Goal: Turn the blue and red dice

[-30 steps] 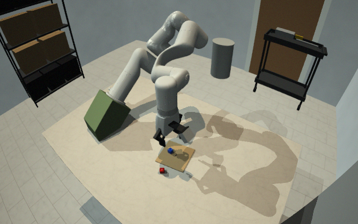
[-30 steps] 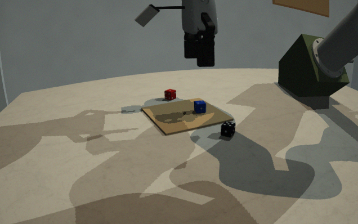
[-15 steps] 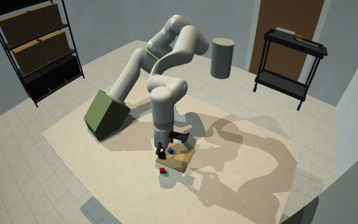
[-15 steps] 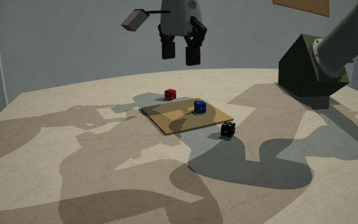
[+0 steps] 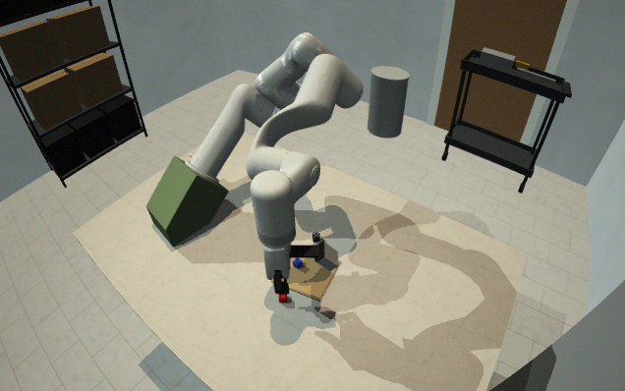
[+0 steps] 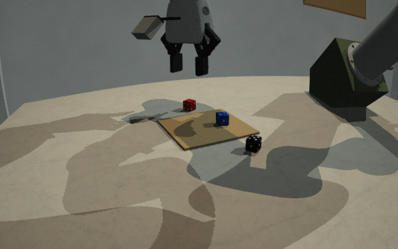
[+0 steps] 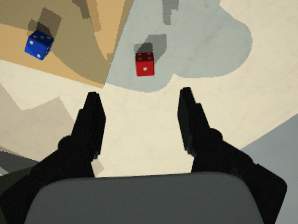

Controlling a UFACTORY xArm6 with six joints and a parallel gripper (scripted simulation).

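My hand is 90 mm above the red die and 10 mm to the left of it. Also, from my hand: blue die: 90 mm to the left, 80 mm below, 50 mm behind; tan mat: 100 mm to the left, 100 mm below, 20 mm behind; black die: 200 mm to the left, 90 mm below, 80 mm behind.
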